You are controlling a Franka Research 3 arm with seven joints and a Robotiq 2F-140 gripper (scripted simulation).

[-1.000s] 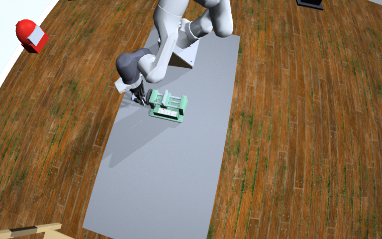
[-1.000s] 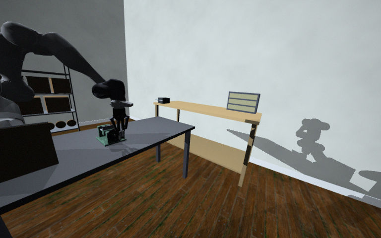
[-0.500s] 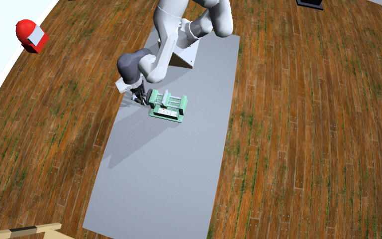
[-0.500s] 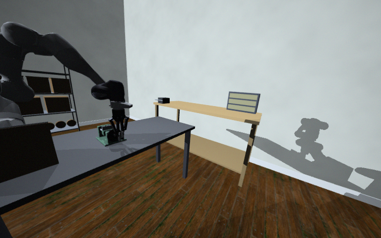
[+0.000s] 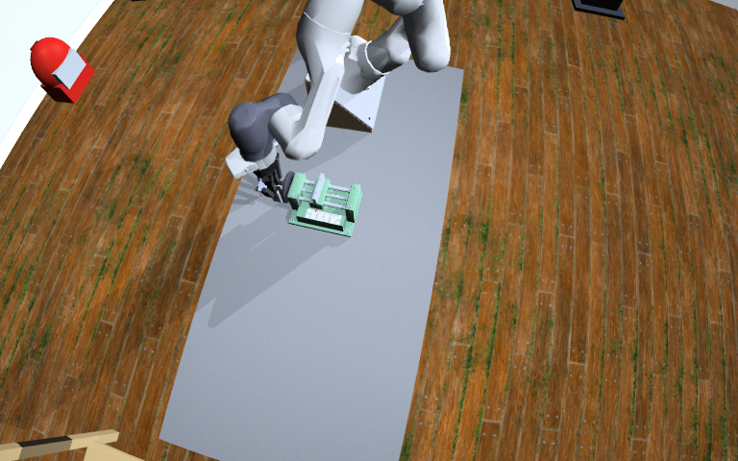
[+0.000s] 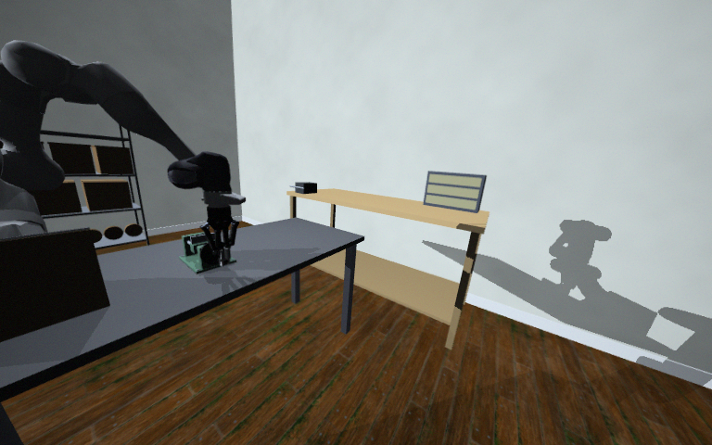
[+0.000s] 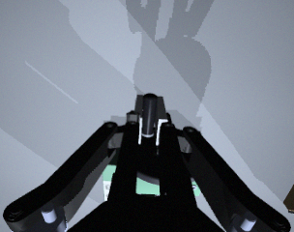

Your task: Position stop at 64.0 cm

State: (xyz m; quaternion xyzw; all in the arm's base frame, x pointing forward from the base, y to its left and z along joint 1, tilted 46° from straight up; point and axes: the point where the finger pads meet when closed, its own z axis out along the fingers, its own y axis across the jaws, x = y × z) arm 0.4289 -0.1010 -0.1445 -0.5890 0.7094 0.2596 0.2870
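My gripper is now 130 mm to the right of the stop carriage, 30 mm below it and 10 mm short of it. The rest, counted from my hand: dark handwheel (20 mm to the left, 10 mm below).
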